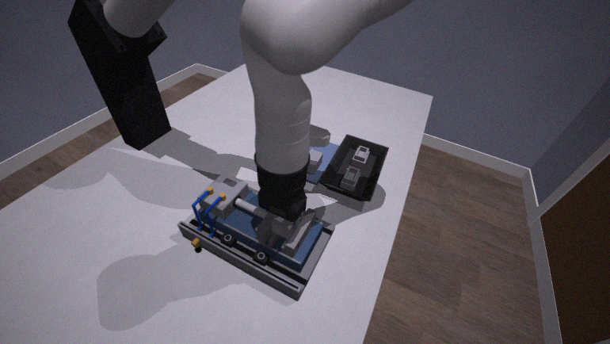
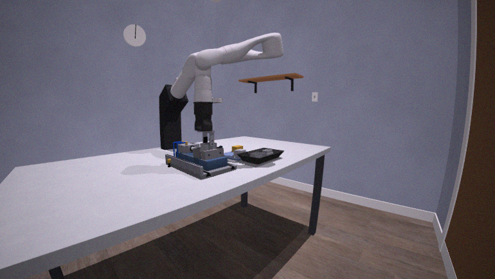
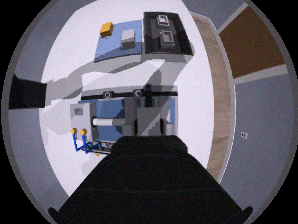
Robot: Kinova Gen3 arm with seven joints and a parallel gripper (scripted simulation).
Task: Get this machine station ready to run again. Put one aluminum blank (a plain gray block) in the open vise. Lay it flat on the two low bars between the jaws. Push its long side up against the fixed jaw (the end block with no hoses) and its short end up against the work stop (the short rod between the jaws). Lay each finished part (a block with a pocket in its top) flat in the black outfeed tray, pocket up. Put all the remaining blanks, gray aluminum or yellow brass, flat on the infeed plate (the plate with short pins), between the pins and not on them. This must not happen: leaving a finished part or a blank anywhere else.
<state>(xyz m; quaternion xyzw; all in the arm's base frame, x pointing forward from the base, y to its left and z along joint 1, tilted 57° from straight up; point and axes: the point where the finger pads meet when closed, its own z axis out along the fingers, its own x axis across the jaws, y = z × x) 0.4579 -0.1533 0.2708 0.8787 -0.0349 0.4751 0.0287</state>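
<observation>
Now: hand 5 cm above the fixed jaw and 3 cm short of it. The rest, counted from my hand: black outfeed tray: 29 cm to the left, 12 cm below, 11 cm ahead; then vise: 9 cm below, 7 cm behind, 1 cm to the left; then gray aluminum blank: 26 cm to the left, 10 cm below, 2 cm behind.
</observation>
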